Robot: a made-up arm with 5 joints. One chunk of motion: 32 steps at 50 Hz.
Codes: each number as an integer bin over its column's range. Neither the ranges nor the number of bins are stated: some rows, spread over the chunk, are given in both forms.
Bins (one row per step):
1: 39 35 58 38 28 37
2: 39 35 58 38 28 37
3: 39 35 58 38 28 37
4: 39 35 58 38 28 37
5: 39 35 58 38 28 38
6: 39 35 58 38 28 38
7: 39 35 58 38 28 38
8: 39 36 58 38 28 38
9: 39 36 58 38 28 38
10: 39 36 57 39 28 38
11: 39 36 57 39 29 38
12: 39 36 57 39 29 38
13: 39 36 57 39 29 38
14: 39 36 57 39 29 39
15: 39 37 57 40 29 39
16: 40 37 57 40 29 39
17: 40 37 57 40 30 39
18: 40 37 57 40 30 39
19: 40 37 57 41 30 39
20: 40 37 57 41 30 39
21: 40 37 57 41 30 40
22: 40 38 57 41 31 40
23: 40 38 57 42 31 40
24: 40 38 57 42 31 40
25: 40 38 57 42 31 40
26: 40 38 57 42 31 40
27: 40 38 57 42 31 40
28: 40 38 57 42 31 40
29: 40 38 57 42 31 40
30: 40 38 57 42 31 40
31: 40 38 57 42 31 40
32: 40 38 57 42 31 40
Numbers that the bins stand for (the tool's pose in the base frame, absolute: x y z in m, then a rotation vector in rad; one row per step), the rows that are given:
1: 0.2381 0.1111 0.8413 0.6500 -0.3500 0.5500
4: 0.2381 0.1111 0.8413 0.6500 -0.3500 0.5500
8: 0.2381 0.1429 0.8413 0.6500 -0.3500 0.6500
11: 0.2381 0.1429 0.8095 0.7500 -0.2500 0.6500
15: 0.2381 0.1746 0.8095 0.8500 -0.2500 0.7500
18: 0.2698 0.1746 0.8095 0.8500 -0.1500 0.7500
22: 0.2698 0.2063 0.8095 0.9500 -0.0500 0.8500
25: 0.2698 0.2063 0.8095 1.0500 -0.0500 0.8500
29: 0.2698 0.2063 0.8095 1.0500 -0.0500 0.8500
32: 0.2698 0.2063 0.8095 1.0500 -0.0500 0.8500
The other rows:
2: 0.2381 0.1111 0.8413 0.6500 -0.3500 0.5500
3: 0.2381 0.1111 0.8413 0.6500 -0.3500 0.5500
5: 0.2381 0.1111 0.8413 0.6500 -0.3500 0.6500
6: 0.2381 0.1111 0.8413 0.6500 -0.3500 0.6500
7: 0.2381 0.1111 0.8413 0.6500 -0.3500 0.6500
9: 0.2381 0.1429 0.8413 0.6500 -0.3500 0.6500
10: 0.2381 0.1429 0.8095 0.7500 -0.3500 0.6500
12: 0.2381 0.1429 0.8095 0.7500 -0.2500 0.6500
13: 0.2381 0.1429 0.8095 0.7500 -0.2500 0.6500
14: 0.2381 0.1429 0.8095 0.7500 -0.2500 0.7500
16: 0.2698 0.1746 0.8095 0.8500 -0.2500 0.7500
17: 0.2698 0.1746 0.8095 0.8500 -0.1500 0.7500
19: 0.2698 0.1746 0.8095 0.9500 -0.1500 0.7500
20: 0.2698 0.1746 0.8095 0.9500 -0.1500 0.7500
21: 0.2698 0.1746 0.8095 0.9500 -0.1500 0.8500
23: 0.2698 0.2063 0.8095 1.0500 -0.0500 0.8500
24: 0.2698 0.2063 0.8095 1.0500 -0.0500 0.8500
26: 0.2698 0.2063 0.8095 1.0500 -0.0500 0.8500
27: 0.2698 0.2063 0.8095 1.0500 -0.0500 0.8500
28: 0.2698 0.2063 0.8095 1.0500 -0.0500 0.8500
30: 0.2698 0.2063 0.8095 1.0500 -0.0500 0.8500
31: 0.2698 0.2063 0.8095 1.0500 -0.0500 0.8500

